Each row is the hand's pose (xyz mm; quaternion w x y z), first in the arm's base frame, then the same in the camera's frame.
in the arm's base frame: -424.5 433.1 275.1 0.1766 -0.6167 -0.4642 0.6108
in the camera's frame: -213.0 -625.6 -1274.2 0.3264 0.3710 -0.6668 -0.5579
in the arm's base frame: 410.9 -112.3 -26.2 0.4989 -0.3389 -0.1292 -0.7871
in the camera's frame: 326.0 -459.0 -397.9 0.4291 0.6369 0.6220 0.1528
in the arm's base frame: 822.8 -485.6 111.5 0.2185 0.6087 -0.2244 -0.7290
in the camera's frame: 758.1 -188.0 -137.5 0.4228 -0.2057 -0.8811 -0.0515
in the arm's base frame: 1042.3 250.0 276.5 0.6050 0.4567 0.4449 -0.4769
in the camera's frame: 1002.4 -858.3 -465.6 0.3752 -0.3849 -0.4347 -0.7226
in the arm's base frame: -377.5 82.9 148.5 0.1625 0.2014 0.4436 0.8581
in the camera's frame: -231.8 -363.6 -1006.2 0.4286 0.0876 0.8465 -0.3034
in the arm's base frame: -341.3 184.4 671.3 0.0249 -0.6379 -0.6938 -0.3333
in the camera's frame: 90.1 -292.7 -1426.0 0.6272 0.3783 0.2672 -0.6262
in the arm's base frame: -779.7 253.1 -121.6 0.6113 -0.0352 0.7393 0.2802
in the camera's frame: -722.8 -497.2 -1075.3 0.1090 -0.3429 0.4723 -0.8046
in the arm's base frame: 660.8 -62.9 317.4 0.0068 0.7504 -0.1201 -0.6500
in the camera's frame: 724.3 -458.2 -553.7 0.5260 0.0568 -0.8444 -0.0843
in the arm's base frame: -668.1 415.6 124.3 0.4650 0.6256 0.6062 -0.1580
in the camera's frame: -498.2 -593.4 -1274.4 0.5819 -0.1474 -0.1644 -0.7827
